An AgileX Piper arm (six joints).
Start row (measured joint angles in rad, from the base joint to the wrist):
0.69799, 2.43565, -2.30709, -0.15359, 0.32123, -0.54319
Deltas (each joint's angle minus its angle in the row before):
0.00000, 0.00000, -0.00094, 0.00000, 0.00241, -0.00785
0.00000, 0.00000, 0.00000, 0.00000, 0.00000, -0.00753
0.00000, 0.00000, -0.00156, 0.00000, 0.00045, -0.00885
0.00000, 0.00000, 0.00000, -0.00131, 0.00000, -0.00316
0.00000, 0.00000, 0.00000, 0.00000, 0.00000, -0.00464
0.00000, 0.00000, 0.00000, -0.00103, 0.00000, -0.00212
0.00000, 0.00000, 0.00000, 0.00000, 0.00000, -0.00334
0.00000, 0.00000, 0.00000, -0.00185, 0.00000, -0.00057
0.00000, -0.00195, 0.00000, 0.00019, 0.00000, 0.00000
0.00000, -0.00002, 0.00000, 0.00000, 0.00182, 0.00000
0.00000, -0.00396, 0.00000, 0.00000, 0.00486, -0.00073
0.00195, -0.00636, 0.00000, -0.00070, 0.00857, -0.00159
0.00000, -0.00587, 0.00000, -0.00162, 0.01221, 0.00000
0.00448, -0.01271, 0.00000, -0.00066, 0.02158, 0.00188
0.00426, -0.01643, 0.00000, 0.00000, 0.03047, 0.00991
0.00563, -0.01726, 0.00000, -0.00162, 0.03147, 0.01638
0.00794, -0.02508, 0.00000, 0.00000, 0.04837, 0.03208
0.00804, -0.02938, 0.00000, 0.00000, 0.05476, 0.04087
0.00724, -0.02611, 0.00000, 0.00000, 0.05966, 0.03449
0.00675, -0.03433, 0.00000, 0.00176, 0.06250, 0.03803
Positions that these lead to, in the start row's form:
0.69799, 2.43565, -2.30803, -0.15359, 0.32364, -0.55104
0.69799, 2.43565, -2.30803, -0.15359, 0.32364, -0.55857
0.69799, 2.43565, -2.30959, -0.15359, 0.32409, -0.56742
0.69799, 2.43565, -2.30959, -0.15490, 0.32409, -0.57058
0.69799, 2.43565, -2.30959, -0.15490, 0.32409, -0.57522
0.69799, 2.43565, -2.30959, -0.15593, 0.32409, -0.57734
0.69799, 2.43565, -2.30959, -0.15593, 0.32409, -0.58068
0.69799, 2.43565, -2.30959, -0.15778, 0.32409, -0.58125
0.69799, 2.43370, -2.30959, -0.15759, 0.32409, -0.58125
0.69799, 2.43368, -2.30959, -0.15759, 0.32591, -0.58125
0.69799, 2.42972, -2.30959, -0.15759, 0.33077, -0.58198
0.69994, 2.42336, -2.30959, -0.15829, 0.33934, -0.58357
0.69994, 2.41749, -2.30959, -0.15991, 0.35155, -0.58357
0.70442, 2.40478, -2.30959, -0.16057, 0.37313, -0.58169
0.70868, 2.38835, -2.30959, -0.16057, 0.40360, -0.57178
0.71431, 2.37109, -2.30959, -0.16219, 0.43507, -0.55540
0.72225, 2.34601, -2.30959, -0.16219, 0.48344, -0.52332
0.73029, 2.31663, -2.30959, -0.16219, 0.53820, -0.48245
0.73753, 2.29052, -2.30959, -0.16219, 0.59786, -0.44796
0.74428, 2.25619, -2.30959, -0.16043, 0.66036, -0.40993

